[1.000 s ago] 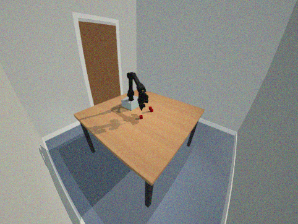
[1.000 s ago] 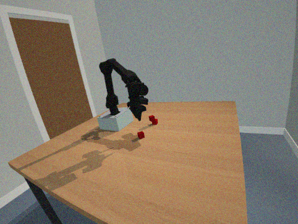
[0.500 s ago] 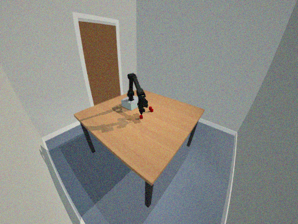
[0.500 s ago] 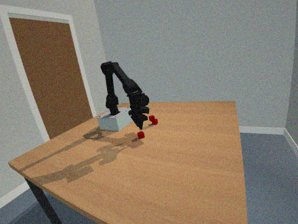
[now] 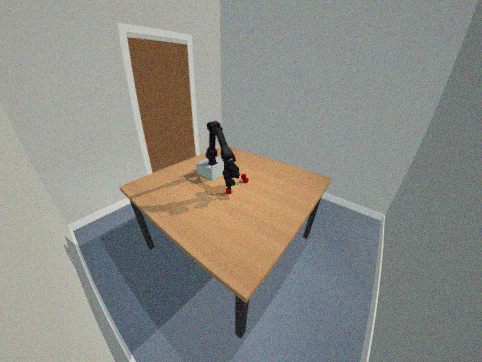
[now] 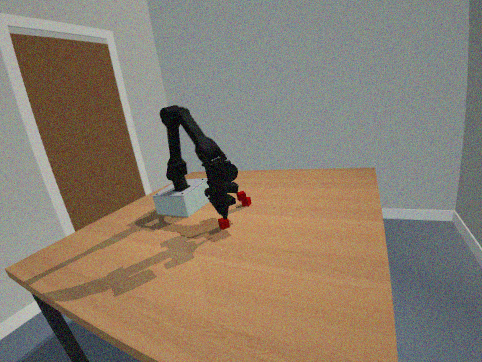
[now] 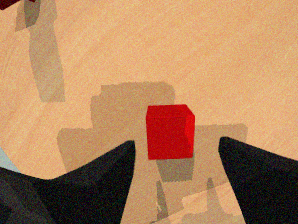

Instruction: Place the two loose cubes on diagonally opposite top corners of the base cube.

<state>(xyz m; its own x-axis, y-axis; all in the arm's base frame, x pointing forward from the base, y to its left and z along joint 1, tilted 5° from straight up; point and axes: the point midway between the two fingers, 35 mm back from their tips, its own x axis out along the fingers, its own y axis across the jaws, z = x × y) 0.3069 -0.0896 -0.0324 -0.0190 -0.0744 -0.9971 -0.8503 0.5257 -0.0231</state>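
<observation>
My gripper tip is 40 mm past the red cube and 190 mm to the right of it.
</observation>
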